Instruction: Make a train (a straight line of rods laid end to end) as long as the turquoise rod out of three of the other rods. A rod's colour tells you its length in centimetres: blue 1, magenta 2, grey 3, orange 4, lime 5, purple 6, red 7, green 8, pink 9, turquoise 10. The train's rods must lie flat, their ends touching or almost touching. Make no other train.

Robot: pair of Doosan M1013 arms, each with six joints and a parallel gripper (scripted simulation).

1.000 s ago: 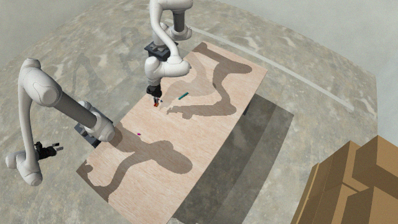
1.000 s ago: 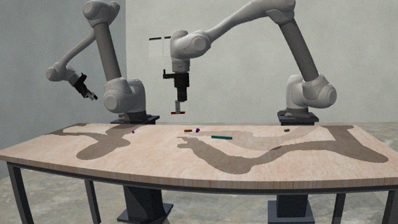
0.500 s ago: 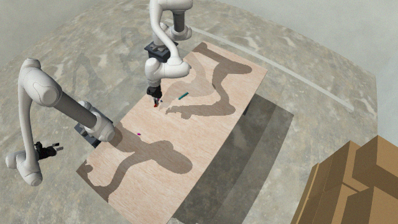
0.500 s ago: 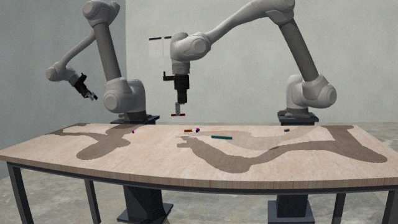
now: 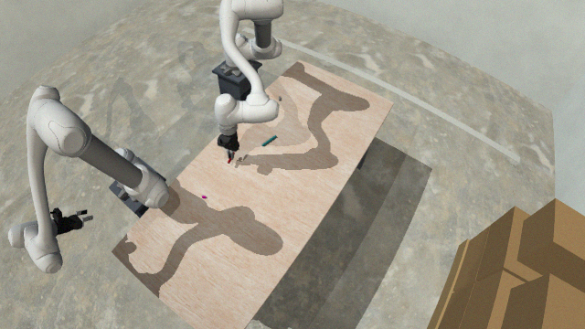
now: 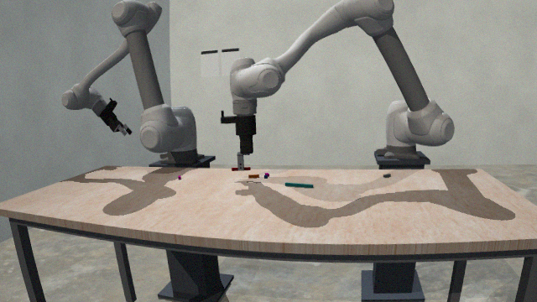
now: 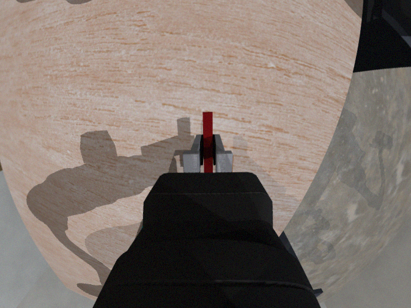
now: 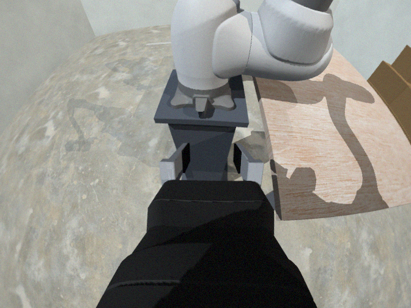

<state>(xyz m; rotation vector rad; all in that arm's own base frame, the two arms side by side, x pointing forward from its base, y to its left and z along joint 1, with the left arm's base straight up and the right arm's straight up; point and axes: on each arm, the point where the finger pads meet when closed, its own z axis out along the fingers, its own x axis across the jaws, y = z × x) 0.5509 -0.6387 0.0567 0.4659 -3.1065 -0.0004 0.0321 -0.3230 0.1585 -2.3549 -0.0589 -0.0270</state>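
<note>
Now: the orange rod 3 cm behind my left hand, 4 cm to the left of it and 5 cm below it. From my left hand the other things lie so: turquoise rod: 11 cm ahead, 22 cm to the left, 5 cm below; then red rod: 2 cm below; then blue rod: 2 cm behind, 9 cm to the left, 5 cm below.
</note>
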